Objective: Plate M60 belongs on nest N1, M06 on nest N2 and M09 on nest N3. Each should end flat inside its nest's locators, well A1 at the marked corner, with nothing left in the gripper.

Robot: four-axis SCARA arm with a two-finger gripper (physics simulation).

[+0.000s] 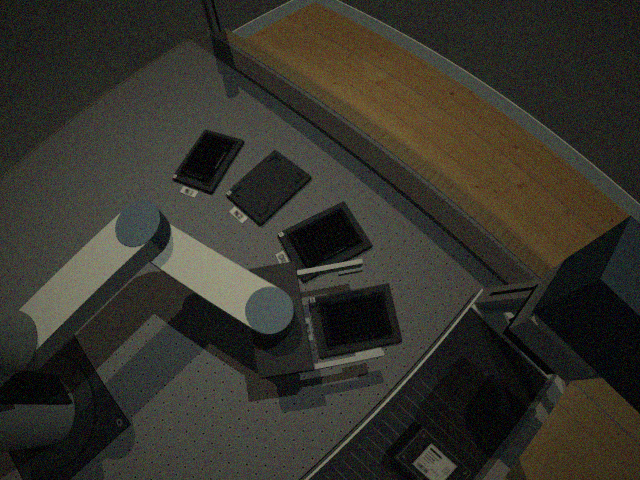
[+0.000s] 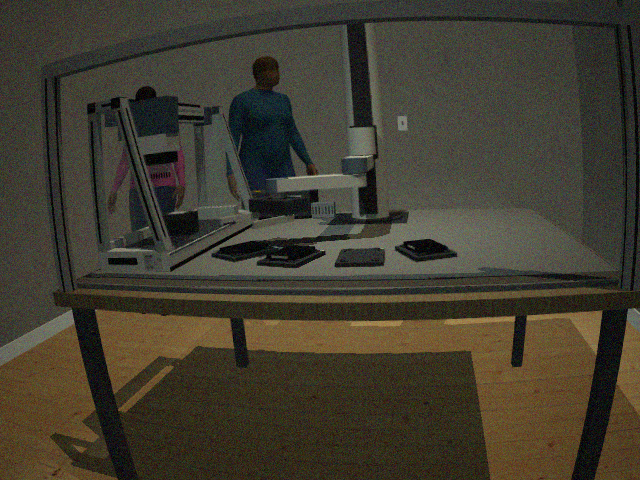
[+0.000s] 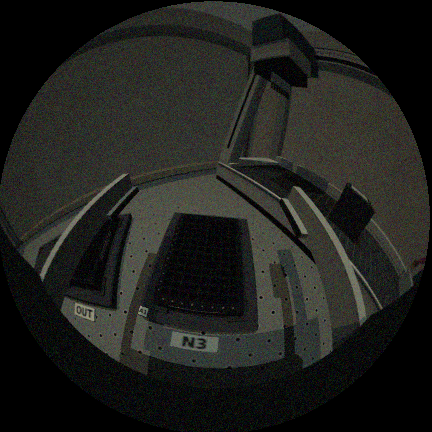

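My gripper (image 1: 372, 308) (image 3: 206, 183) is open and empty, its fingers spread on both sides above nest N3 (image 1: 393, 315) (image 3: 252, 300). A black well plate (image 1: 356, 325) (image 2: 242, 249) (image 3: 205, 265) lies in N3 and looks flat. A marker A1 (image 3: 143, 311) shows at the nest's near left corner. A black plate (image 1: 209, 155) (image 2: 423, 246) lies on nest N1 (image 1: 231, 156). Nest N2 (image 1: 268, 188) (image 2: 360, 256) is bare. Another black plate (image 1: 325, 237) (image 2: 289, 252) (image 3: 92, 265) lies on the nest marked OUT. I cannot read the plates' names.
A framed machine (image 2: 144, 170) with a dark deck (image 1: 480, 372) stands beside N3, holding a dark box with a white label (image 1: 434, 461). The left finger hangs between N3 and OUT. A wall edge (image 1: 413, 191) runs behind the nests. A person in teal (image 2: 266, 129) stands behind the table.
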